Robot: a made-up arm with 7 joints. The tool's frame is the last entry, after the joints. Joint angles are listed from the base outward.
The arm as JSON. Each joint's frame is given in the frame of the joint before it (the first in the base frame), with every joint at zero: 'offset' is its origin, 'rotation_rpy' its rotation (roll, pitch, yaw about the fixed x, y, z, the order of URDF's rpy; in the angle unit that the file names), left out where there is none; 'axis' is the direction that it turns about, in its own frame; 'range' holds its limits. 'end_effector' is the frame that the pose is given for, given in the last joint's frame.
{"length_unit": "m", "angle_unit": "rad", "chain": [
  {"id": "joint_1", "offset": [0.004, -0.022, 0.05], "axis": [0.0, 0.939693, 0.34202], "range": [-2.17, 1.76]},
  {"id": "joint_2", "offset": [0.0, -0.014, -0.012], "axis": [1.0, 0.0, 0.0], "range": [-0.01, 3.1]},
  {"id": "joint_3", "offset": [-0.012, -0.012, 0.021], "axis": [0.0, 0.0, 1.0], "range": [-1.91, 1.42]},
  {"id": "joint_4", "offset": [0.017, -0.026, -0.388], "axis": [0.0, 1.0, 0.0], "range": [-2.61, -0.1]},
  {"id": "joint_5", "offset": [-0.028, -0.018, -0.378], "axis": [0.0, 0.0, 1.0], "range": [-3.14, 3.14]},
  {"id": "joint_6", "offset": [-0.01, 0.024, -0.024], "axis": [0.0, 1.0, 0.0], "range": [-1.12, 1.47]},
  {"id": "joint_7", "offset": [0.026, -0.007, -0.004], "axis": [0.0, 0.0, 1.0], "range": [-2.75, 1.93]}
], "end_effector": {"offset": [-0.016, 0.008, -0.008]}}
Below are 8 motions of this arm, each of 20 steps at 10 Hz.
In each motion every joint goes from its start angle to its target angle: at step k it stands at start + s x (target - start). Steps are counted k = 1, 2, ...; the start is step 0. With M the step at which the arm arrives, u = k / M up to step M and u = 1 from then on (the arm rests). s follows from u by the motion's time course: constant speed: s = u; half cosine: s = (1 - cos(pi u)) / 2; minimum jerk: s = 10 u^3 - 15 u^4 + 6 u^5.
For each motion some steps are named. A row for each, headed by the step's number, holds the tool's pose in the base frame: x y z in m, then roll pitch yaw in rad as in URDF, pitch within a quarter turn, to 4 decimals.
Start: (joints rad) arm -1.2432 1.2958 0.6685 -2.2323 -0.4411 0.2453 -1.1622
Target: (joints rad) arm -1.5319 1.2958 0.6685 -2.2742 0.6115 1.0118 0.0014
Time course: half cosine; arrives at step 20
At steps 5, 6, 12, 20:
5: -0.0025 0.0588 0.3855 -2.6085 -0.1761 -0.9560
6: -0.0078 0.0614 0.3874 -2.6257 -0.1260 -1.0792
12: -0.0369 0.0737 0.3999 -2.9297 0.1205 -2.0028
20: -0.0527 0.0704 0.4038 3.0317 0.0261 -2.6643

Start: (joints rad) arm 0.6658 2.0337 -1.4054 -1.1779 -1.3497 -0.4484 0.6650
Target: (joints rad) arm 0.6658 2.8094 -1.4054 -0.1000 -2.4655 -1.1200 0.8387
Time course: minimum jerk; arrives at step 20
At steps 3, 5, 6, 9, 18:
3: -0.1926 0.6115 0.0013 -1.2353 0.0847 -2.1661
5: -0.1602 0.6363 0.0617 -1.3903 0.1024 -2.2491
6: -0.1327 0.6500 0.1102 -1.5161 0.1132 -2.3102
9: -0.0040 0.6502 0.3129 -2.0721 0.1406 -2.5341
18: 0.2960 0.2990 0.6669 2.7157 0.1336 -3.0121

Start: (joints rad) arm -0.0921 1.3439 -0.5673 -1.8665 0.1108 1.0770 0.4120
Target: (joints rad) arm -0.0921 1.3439 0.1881 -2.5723 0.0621 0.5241 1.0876
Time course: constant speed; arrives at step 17
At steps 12, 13, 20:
12: 0.3365 0.0345 -0.0124 1.6466 -1.1645 -1.7963
13: 0.3245 0.0247 0.0036 1.8144 -1.1804 -2.0147
20: 0.2667 -0.0114 0.0547 2.3303 -1.1041 -2.7610

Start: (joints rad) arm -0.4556 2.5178 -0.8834 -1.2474 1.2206 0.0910 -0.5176
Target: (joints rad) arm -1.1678 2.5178 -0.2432 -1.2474 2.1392 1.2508 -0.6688
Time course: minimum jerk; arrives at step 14
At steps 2, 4, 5, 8, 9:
2: 0.1854 0.5228 0.3840 1.6669 0.1221 -0.7168
4: 0.1848 0.5041 0.4176 1.6808 -0.0641 -0.7004
5: 0.1792 0.4874 0.4456 1.6702 -0.2154 -0.7061
8: 0.1185 0.4186 0.5419 1.5383 -0.6900 -0.8664
9: 0.0871 0.3957 0.5662 1.4973 -0.7908 -0.9687

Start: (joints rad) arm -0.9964 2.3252 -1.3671 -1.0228 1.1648 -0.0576 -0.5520
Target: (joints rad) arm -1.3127 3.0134 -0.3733 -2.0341 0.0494 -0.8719 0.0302
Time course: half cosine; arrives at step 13
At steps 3, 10, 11, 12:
3: 0.0989 0.5925 0.3222 1.8776 0.0035 -0.8614
10: 0.0127 0.1488 0.4843 1.7271 1.1677 -1.8754
11: 0.0021 0.1065 0.4747 1.4057 1.2640 -2.1575
12: -0.0037 0.0813 0.4665 1.1129 1.3024 -2.4166

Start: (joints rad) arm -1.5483 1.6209 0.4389 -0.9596 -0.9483 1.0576 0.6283
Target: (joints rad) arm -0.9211 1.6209 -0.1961 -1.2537 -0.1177 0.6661 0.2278
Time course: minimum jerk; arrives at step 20
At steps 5, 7, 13, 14, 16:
5: 0.1297 0.4359 0.5483 -2.0511 -1.0193 -2.2889
7: 0.1782 0.4178 0.5429 -2.4368 -1.0420 -1.9954
13: 0.3777 0.3691 0.4312 2.5906 -0.7365 -1.1940
14: 0.4012 0.3657 0.4047 2.4739 -0.6745 -1.1535
16: 0.4321 0.3622 0.3617 2.3147 -0.5854 -1.1132

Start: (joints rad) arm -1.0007 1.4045 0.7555 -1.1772 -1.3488 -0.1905 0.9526
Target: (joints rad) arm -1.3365 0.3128 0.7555 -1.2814 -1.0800 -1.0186 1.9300
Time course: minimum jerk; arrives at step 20
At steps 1, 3, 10, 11, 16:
1: 0.2348 0.4364 0.4416 2.9480 -0.2473 -1.6336
3: 0.2467 0.4356 0.4347 2.9424 -0.2530 -1.6935
10: 0.4533 0.3303 0.3301 2.9232 -0.3336 -2.8452
11: 0.4859 0.2919 0.3158 2.9223 -0.3381 -3.0732
16: 0.5673 0.1140 0.2796 2.8662 -0.3559 2.3847

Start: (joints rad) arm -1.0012 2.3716 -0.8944 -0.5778 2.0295 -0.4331 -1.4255
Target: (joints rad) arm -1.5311 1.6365 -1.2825 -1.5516 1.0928 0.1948 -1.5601
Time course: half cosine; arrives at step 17
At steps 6, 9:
6: 0.1337 0.6224 0.3563 2.2942 -0.0826 -0.7708
9: 0.3445 0.5311 0.2932 1.9999 0.2208 -1.0668

